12 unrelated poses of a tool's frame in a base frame.
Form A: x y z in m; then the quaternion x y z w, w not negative.
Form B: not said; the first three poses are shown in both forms.
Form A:
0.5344 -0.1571 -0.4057 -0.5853 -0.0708 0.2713 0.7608
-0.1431 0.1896 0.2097 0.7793 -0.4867 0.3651 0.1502
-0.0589 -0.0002 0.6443 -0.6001 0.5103 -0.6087 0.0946
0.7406 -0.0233 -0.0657 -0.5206 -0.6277 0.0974 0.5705
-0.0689 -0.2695 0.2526 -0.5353 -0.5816 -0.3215 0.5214
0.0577 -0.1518 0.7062 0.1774 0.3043 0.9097 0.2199
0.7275 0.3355 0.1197 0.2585 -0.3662 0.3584 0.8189
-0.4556 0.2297 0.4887 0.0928 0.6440 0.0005 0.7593
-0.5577 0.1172 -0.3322 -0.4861 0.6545 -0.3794 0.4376
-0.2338 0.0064 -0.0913 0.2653 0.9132 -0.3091 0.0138
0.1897 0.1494 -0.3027 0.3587 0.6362 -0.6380 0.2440
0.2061 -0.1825 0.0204 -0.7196 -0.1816 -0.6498 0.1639
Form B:
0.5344 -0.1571 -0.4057 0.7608 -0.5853 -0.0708 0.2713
-0.1431 0.1896 0.2097 0.1502 0.7793 -0.4867 0.3651
-0.0589 -0.0002 0.6443 0.0946 -0.6001 0.5103 -0.6087
0.7406 -0.0233 -0.0657 0.5705 -0.5206 -0.6277 0.0974
-0.0689 -0.2695 0.2526 0.5214 -0.5353 -0.5816 -0.3215
0.0577 -0.1518 0.7062 0.2199 0.1774 0.3043 0.9097
0.7275 0.3355 0.1197 0.8189 0.2585 -0.3662 0.3584
-0.4556 0.2297 0.4887 0.7593 0.0928 0.6440 0.0005
-0.5577 0.1172 -0.3322 0.4376 -0.4861 0.6545 -0.3794
-0.2338 0.0064 -0.0913 0.0138 0.2653 0.9132 -0.3091
0.1897 0.1494 -0.3027 0.2440 0.3587 0.6362 -0.6380
0.2061 -0.1825 0.0204 0.1639 -0.7196 -0.1816 -0.6498

